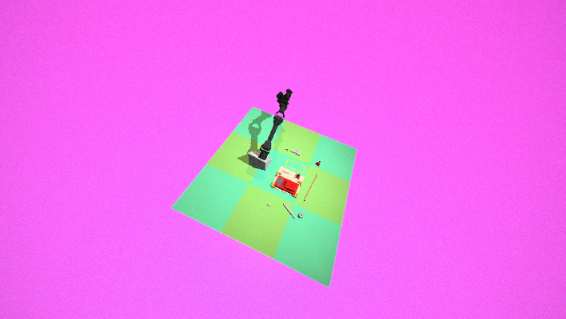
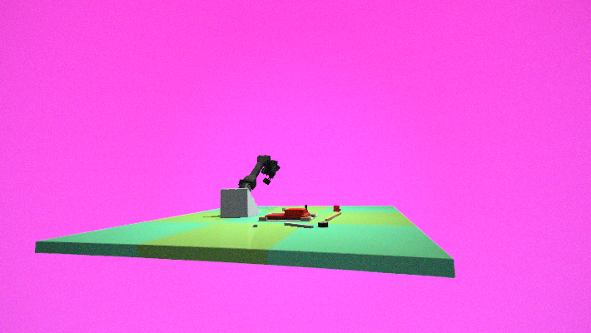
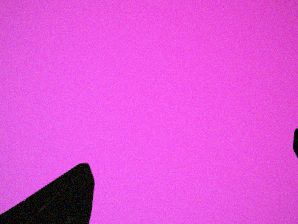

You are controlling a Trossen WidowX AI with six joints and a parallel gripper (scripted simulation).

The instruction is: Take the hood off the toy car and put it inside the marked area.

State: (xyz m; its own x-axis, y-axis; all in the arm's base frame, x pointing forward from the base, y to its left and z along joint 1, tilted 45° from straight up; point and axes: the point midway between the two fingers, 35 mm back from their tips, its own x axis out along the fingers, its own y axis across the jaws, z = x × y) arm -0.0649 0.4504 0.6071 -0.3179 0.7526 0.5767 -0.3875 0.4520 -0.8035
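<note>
The red hood is 90 cm to the right of my gripper tip, 38 cm ahead of it and 22 cm below it. The rest, counted from my gripper tip: thin orange rod 83 cm to the right, 57 cm ahead, 25 cm below; wheel 111 cm to the right, 53 cm ahead, 25 cm below; grey rod 110 cm to the right, 43 cm ahead, 25 cm below.
</note>
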